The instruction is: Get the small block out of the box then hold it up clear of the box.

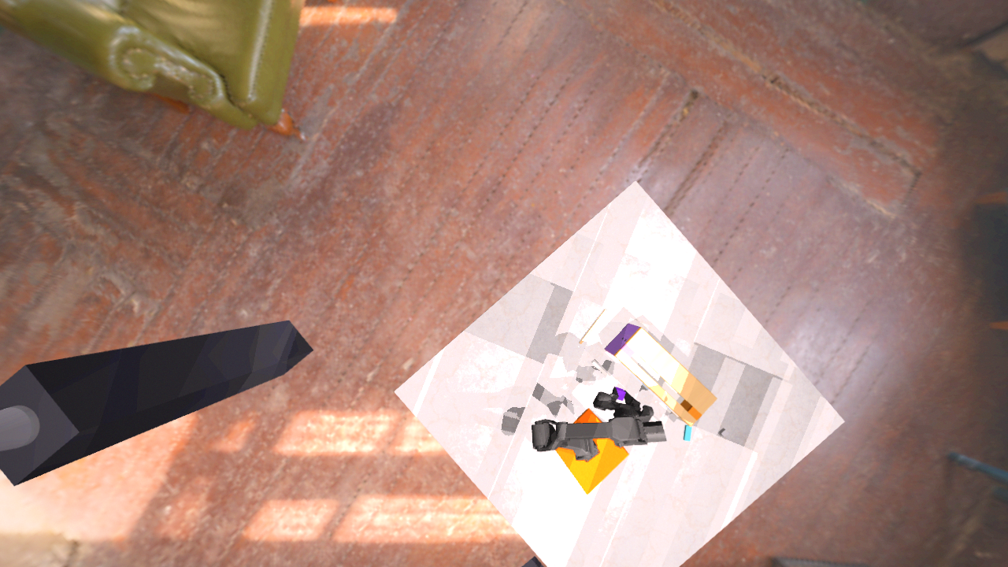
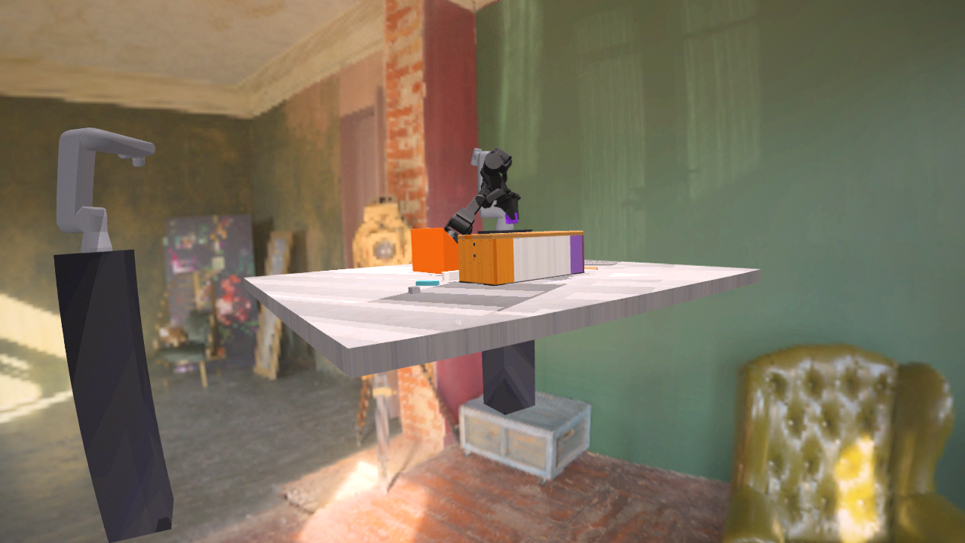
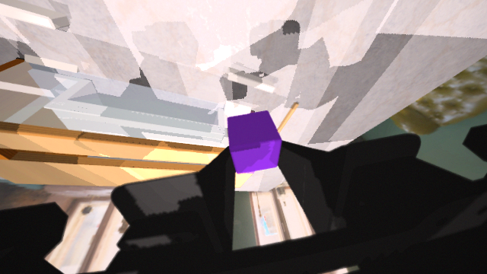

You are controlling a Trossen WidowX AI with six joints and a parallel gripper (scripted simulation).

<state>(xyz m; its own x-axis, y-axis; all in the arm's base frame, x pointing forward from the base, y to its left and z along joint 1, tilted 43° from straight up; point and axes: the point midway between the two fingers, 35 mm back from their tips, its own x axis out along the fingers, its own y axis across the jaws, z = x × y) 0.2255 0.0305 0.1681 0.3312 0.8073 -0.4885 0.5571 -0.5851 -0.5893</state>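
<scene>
Now: gripper tip 1 cm past the purple block, 1 cm to the left of it and 1 cm below it. Also, from my gripper tip: grey piece: 23 cm ahead, 48 cm to the right, 16 cm below; thin orange stick: 9 cm ahead, 18 cm to the left, 17 cm below; long box: 13 cm ahead, 10 cm to the right, 11 cm below.
</scene>
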